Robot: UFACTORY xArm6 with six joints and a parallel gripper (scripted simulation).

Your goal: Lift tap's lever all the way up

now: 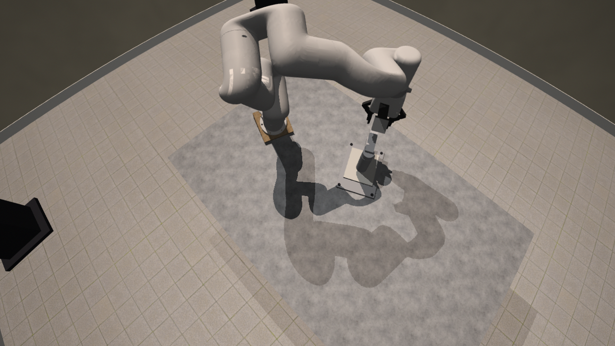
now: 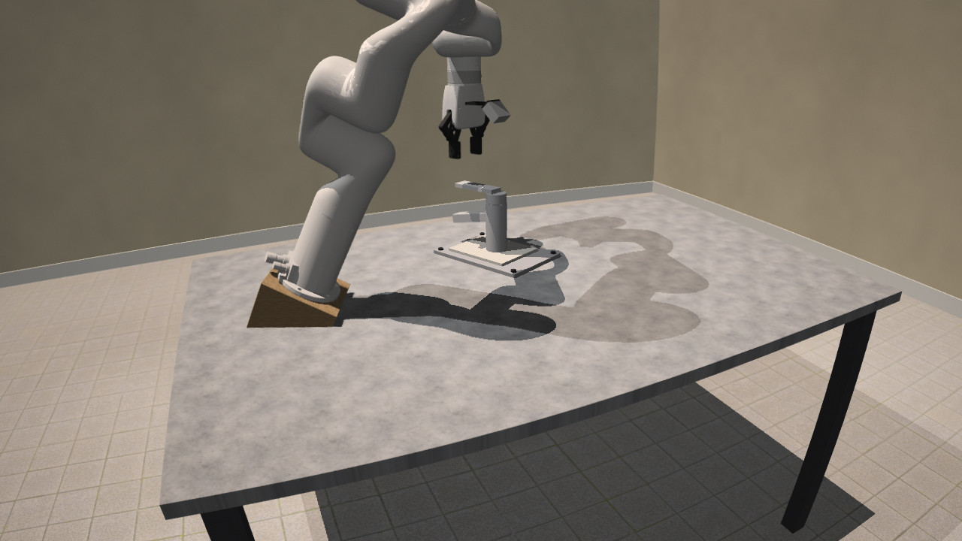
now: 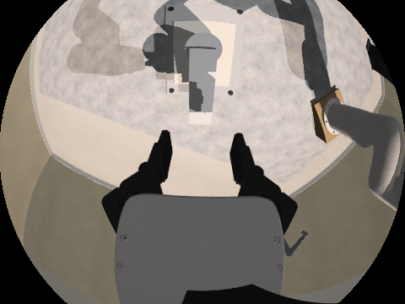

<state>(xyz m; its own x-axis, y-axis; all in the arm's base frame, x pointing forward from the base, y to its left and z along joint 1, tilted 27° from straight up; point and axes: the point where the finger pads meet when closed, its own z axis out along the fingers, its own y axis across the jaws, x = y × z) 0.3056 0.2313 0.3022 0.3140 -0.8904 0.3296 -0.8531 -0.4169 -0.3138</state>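
Now: the tap lever 2 cm ahead of my hand, 6 cm to the right of it and 9 cm below it. Round my hand: base plate 3 cm ahead, 8 cm to the right, 23 cm below.
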